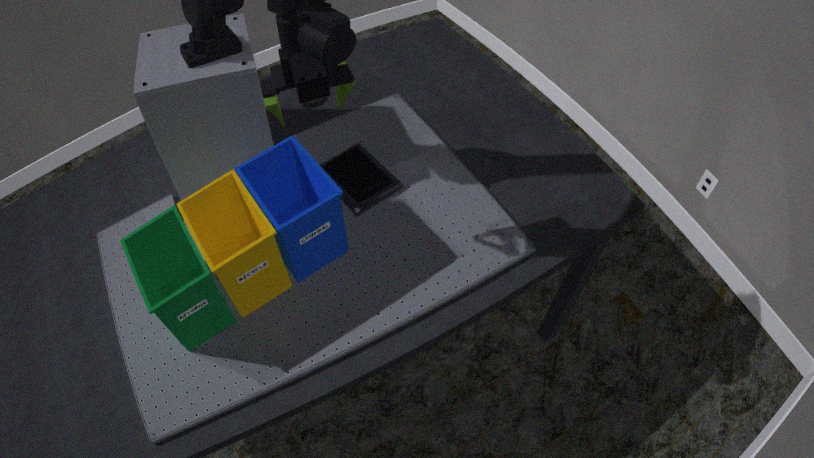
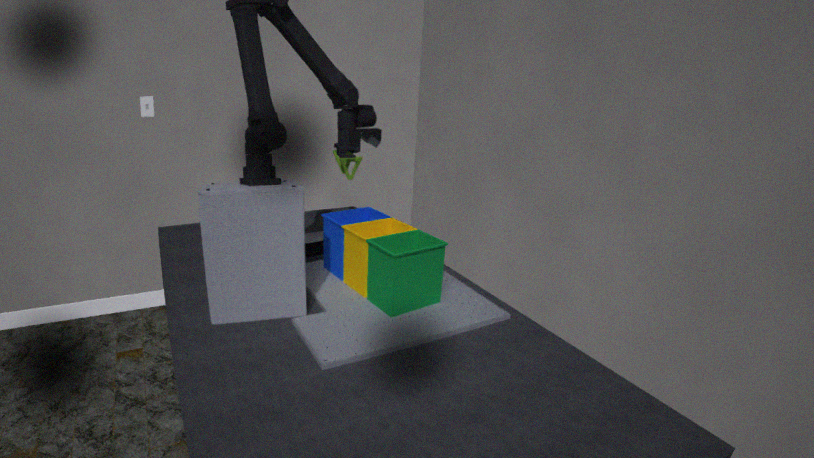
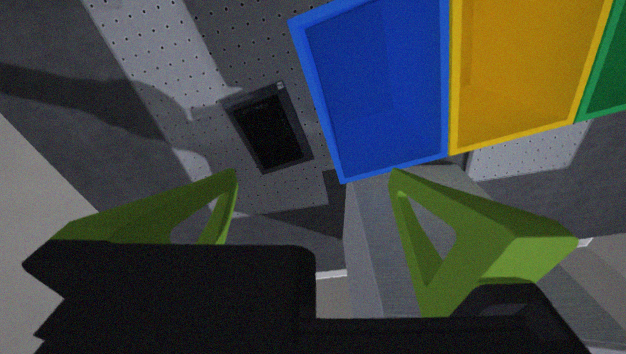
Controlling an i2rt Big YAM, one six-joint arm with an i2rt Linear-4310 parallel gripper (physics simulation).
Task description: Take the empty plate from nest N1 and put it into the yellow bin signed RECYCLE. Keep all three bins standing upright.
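Frame: origin at the arm's base, x ahead, y left, z up, level; millimetres.
Seen in the pictures: gripper, between the fingertips: (image 1: pixel 311 116) (image 2: pixel 347 176) (image 3: pixel 313 176); arm's base, origin of its link: (image 1: pixel 210 51) (image 2: pixel 259 184).
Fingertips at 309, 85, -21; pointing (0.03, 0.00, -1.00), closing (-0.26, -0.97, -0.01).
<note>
Offsets run from my fingertips to a thing's top centre, as dx, dy, dz. Level surfaces: height alone.
A black plate {-66, +105, -265} (image 1: pixel 364 170) (image 3: pixel 267 132) appears to lie in the dark nest {-66, +105, -276} (image 1: pixel 382 198) (image 3: pixel 292 119), beside the blue bin; the nest's small label is unreadable. The yellow RECYCLE bin {+7, -202, -111} (image 1: pixel 259 295) (image 2: pixel 355 262) (image 3: pixel 525 75) stands upright between the blue GENERAL bin {+0, -69, -111} (image 1: pixel 318 256) (image 2: pixel 334 250) (image 3: pixel 370 100) and the green RETURNS bin {+15, -334, -111} (image 1: pixel 199 330) (image 2: pixel 407 279) (image 3: pixel 612 85), both upright. My gripper (image 1: pixel 311 116) (image 2: pixel 350 176) (image 3: pixel 313 176) is open and empty. It points down and hangs well above the bins' rims, apart from the plate.
The grey pedestal (image 1: pixel 204 125) (image 2: pixel 253 256) carries the arm and stands close behind the bins. The perforated board {dz -291} (image 1: pixel 409 279) (image 2: pixel 341 341) (image 3: pixel 150 50) bears the bins and nest. A wall (image 1: pixel 683 85) (image 2: pixel 597 170) rises beside the table.
</note>
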